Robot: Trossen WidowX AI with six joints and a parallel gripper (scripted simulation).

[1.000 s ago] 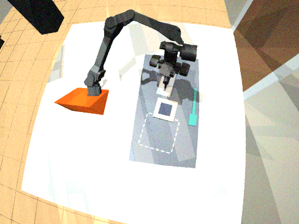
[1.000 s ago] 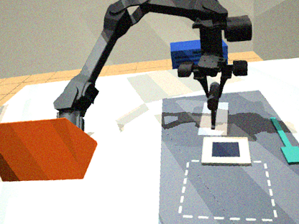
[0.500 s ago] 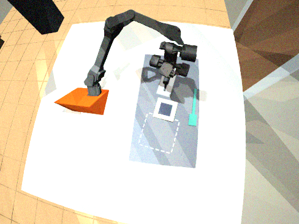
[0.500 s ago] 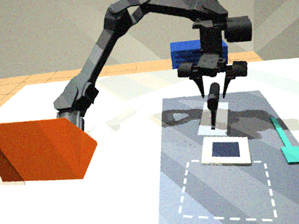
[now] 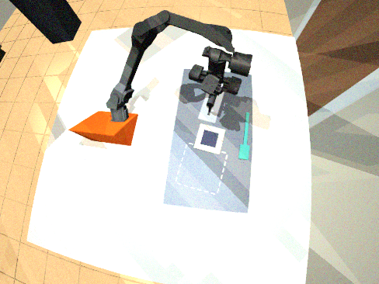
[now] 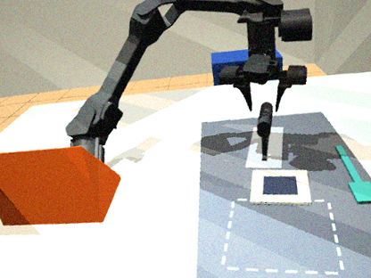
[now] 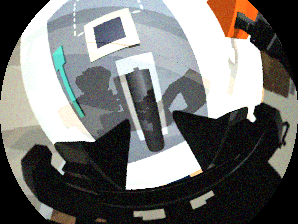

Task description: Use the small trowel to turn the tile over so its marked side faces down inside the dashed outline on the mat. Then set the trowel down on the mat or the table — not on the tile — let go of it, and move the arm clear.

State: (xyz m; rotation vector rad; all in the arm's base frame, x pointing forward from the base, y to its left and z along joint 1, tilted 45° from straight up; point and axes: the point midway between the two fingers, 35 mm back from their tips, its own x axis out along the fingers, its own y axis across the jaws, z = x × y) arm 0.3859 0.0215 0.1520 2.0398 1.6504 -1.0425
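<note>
My gripper tip is 2 cm to the left of the small trowel and 5 cm above it. Round my gripper tip: tile: 1 cm behind, 18 cm to the right, 9 cm below; teal flat tool: 14 cm ahead, 18 cm to the right, 9 cm below; grey mat: 1 cm ahead, 15 cm to the right, 11 cm below.
</note>
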